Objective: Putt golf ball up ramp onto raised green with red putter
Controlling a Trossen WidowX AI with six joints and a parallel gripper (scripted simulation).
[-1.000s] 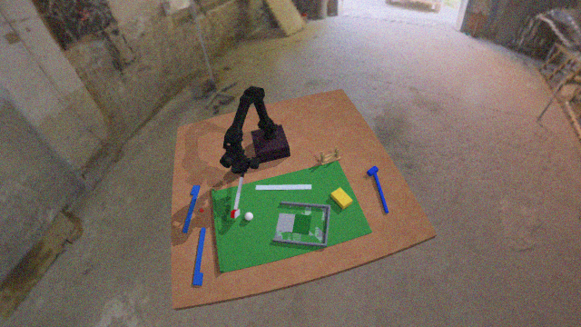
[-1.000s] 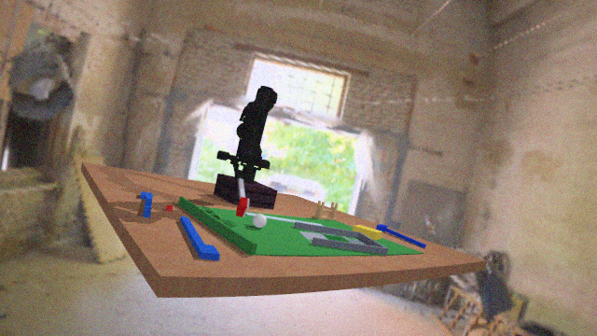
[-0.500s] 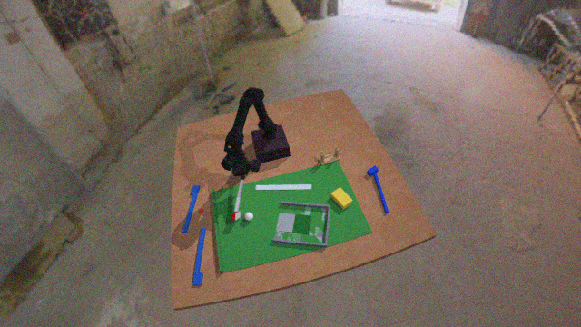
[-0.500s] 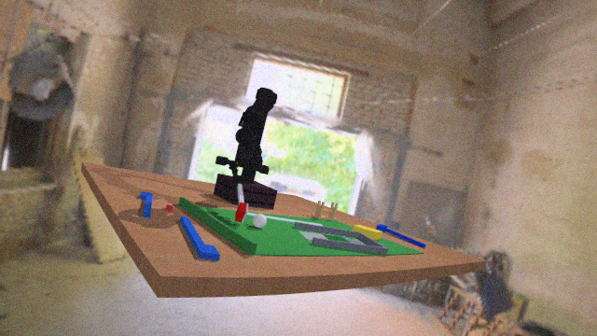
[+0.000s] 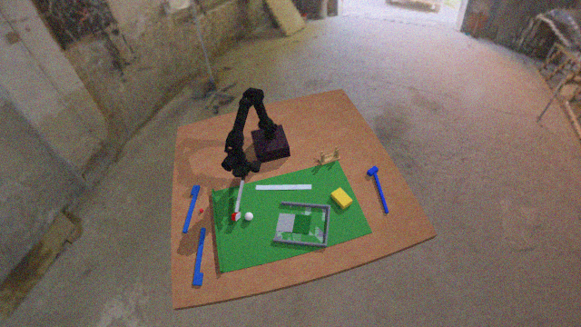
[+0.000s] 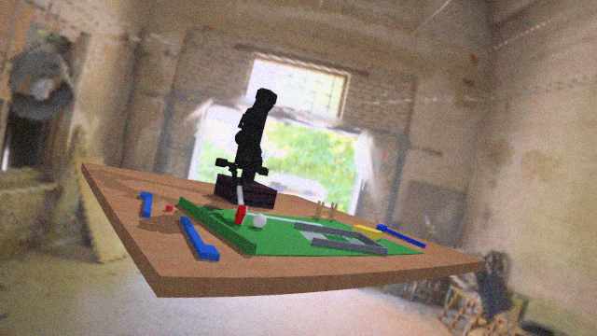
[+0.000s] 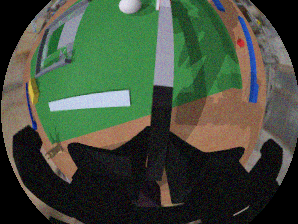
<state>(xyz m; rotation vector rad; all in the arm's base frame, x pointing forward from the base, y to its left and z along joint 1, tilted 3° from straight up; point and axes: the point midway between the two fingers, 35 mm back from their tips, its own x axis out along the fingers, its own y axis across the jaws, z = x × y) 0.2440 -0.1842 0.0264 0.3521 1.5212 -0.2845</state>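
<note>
My gripper tip is now 180 mm to the right of the white bar, 80 mm short of it and 70 mm above it. Also, from my gripper tip: red putter: 110 mm ahead, 40 mm to the right, 10 mm below; small red cube: 280 mm to the right, 110 mm ahead, 70 mm below; white golf ball: 220 mm ahead, 50 mm below, 30 mm to the right.
</note>
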